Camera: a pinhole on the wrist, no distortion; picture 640 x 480 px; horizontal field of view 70.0 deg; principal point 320.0 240.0 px. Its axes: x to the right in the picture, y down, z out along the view. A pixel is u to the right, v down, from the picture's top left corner.
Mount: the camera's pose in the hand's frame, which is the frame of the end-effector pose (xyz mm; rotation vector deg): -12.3 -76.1 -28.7 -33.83 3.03 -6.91
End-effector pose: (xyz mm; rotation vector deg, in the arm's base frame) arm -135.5 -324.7 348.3 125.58 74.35 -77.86
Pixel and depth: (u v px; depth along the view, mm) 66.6 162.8 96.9
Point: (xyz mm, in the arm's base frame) -204.8 -378.1 370.3
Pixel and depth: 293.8 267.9 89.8
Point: -179.2 -343.7 337.9
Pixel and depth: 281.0 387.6 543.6
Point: -30.5 -733.1 87.3
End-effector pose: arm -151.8 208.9 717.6 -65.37 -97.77 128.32
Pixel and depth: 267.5 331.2 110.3
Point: -171.6 160.7 724.8
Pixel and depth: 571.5 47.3 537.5
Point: -699.2 -62.9 619.1
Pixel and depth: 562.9 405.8 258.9
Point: -299.2 136.3 543.3
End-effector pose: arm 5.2 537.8 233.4 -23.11 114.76 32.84
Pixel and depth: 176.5 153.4 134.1
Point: 105.9 578.7 229.2
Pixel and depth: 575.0 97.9 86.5
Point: 56.5 520.3 161.4
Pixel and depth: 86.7 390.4 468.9
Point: 126.7 983.1 368.0
